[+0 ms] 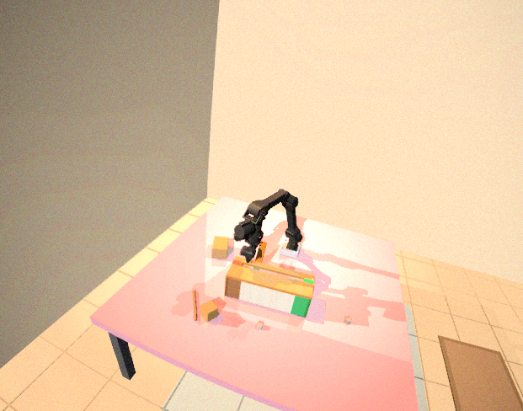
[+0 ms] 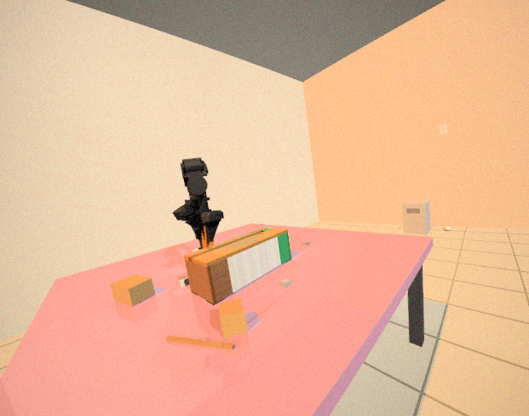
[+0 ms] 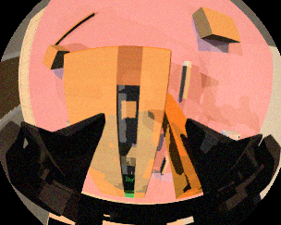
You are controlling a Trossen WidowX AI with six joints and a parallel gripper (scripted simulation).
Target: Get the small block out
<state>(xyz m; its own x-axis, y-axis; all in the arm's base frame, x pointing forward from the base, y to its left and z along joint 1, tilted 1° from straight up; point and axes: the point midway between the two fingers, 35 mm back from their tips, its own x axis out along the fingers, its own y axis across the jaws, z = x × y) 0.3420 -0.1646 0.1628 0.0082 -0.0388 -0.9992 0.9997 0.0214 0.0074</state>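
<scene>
The box lies 1 cm ahead of my gripper tip, 12 cm to the left of it and 10 cm below it. The rest, counted from my gripper tip: thin orange stick 22 cm ahead, 17 cm to the right, 16 cm below.
</scene>
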